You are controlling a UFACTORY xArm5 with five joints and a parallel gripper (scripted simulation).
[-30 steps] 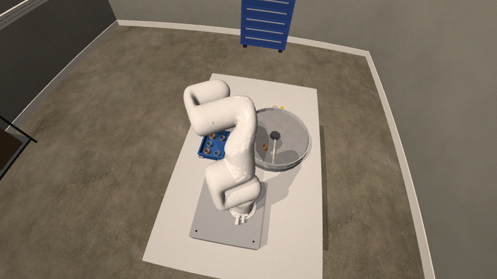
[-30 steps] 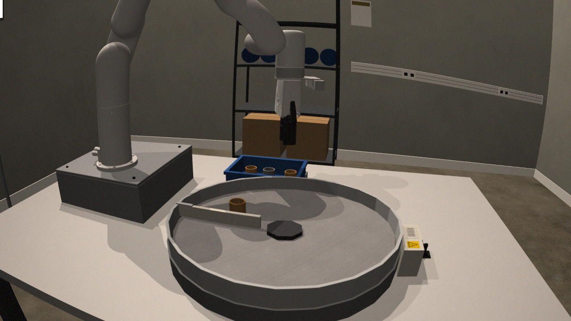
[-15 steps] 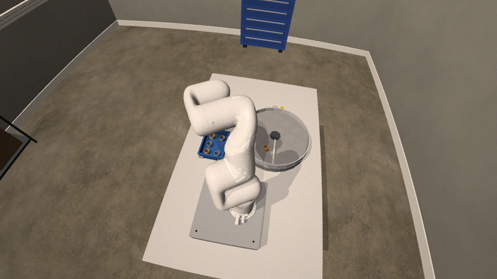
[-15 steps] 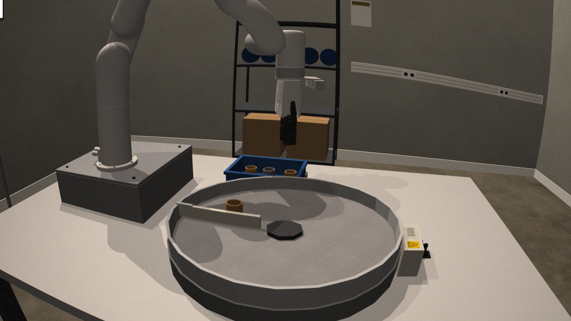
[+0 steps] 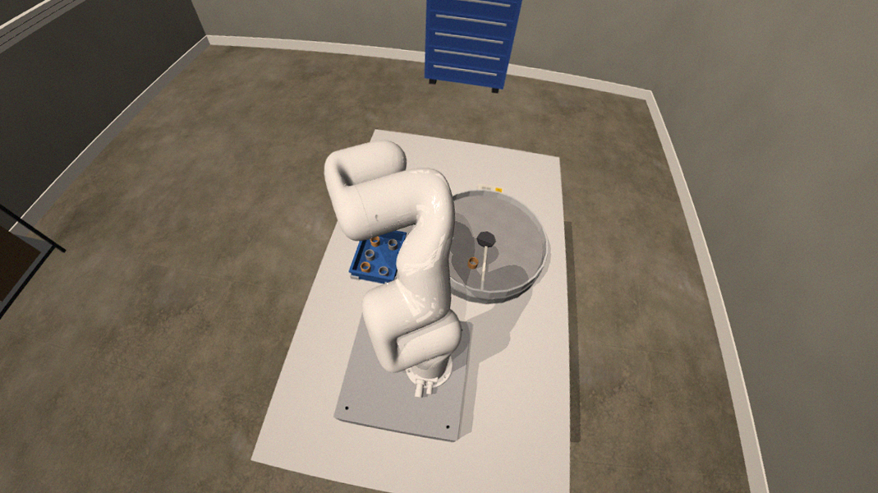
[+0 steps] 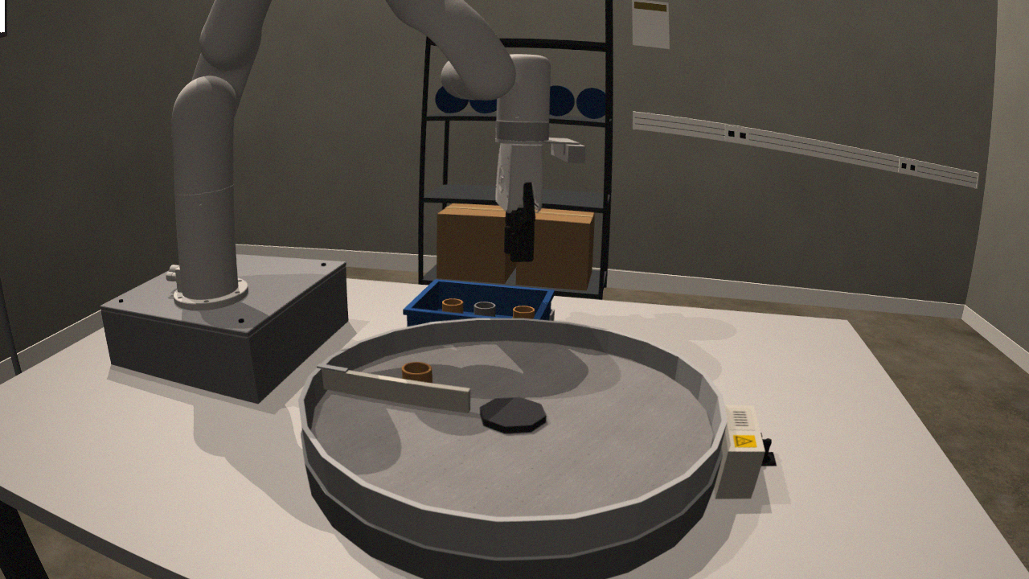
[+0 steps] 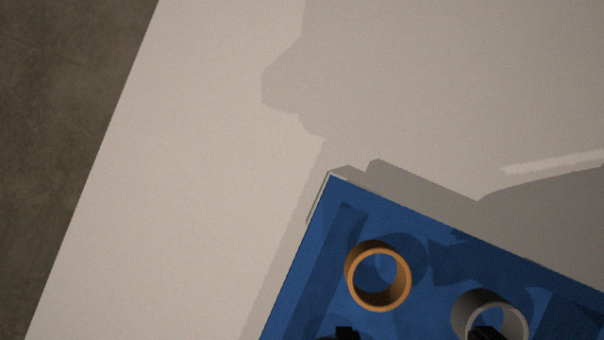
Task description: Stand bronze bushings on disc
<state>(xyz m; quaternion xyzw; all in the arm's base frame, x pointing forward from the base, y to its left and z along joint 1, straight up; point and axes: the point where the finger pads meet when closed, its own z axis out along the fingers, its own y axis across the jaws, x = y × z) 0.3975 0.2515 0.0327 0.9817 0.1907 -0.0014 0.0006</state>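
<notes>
Now: hand 10 cm above the blue crate, 5 cm past it and 3 cm to the left of it. From my hand the other things lie so: turntable disc (38 cm to the right, 8 cm below, 6 cm ahead).
</notes>
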